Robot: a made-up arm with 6 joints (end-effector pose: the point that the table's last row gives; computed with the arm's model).
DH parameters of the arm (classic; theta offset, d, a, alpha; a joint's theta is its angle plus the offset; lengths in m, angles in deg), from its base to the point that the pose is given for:
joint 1: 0 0.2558 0 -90
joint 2: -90 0 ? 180
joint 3: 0 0 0 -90
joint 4: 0 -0.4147 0 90
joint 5: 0 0.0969 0 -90
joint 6: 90 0 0 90
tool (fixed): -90 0 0 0
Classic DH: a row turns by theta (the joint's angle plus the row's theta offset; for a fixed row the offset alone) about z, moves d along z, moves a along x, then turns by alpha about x.
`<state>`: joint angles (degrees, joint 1 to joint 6).
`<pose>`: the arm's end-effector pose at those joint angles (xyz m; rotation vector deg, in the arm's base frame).
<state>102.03 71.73 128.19 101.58 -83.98 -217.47</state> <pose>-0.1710 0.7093 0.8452 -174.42 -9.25 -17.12</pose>
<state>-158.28 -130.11 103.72 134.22 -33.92 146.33</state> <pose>0.6338 0.1797 -0.5130 -80.10 20.80 97.79</pose>
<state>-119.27 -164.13 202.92 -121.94 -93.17 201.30</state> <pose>-0.0799 -0.2474 -0.3618 -122.14 3.71 -45.54</pose>
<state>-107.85 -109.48 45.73 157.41 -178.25 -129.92</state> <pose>0.3817 0.8933 0.1924 -25.42 77.75 -74.91</pose>
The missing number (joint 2, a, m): 0.6101
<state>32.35 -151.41 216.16 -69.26 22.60 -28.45</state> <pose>0.1291 0.0411 -0.3151 102.42 -1.37 20.79</pose>
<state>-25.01 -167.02 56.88 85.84 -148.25 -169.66</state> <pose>-0.3372 0.1496 -0.6959 -86.77 14.82 -79.73</pose>
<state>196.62 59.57 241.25 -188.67 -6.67 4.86</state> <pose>-0.0799 -0.1238 0.5380 2.59 8.80 17.31</pose>
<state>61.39 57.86 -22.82 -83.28 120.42 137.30</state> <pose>0.2440 0.4237 0.1556 -127.38 12.80 -49.39</pose>
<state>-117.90 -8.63 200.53 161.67 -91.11 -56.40</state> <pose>0.2866 0.3448 0.6303 -14.91 120.04 -13.17</pose>
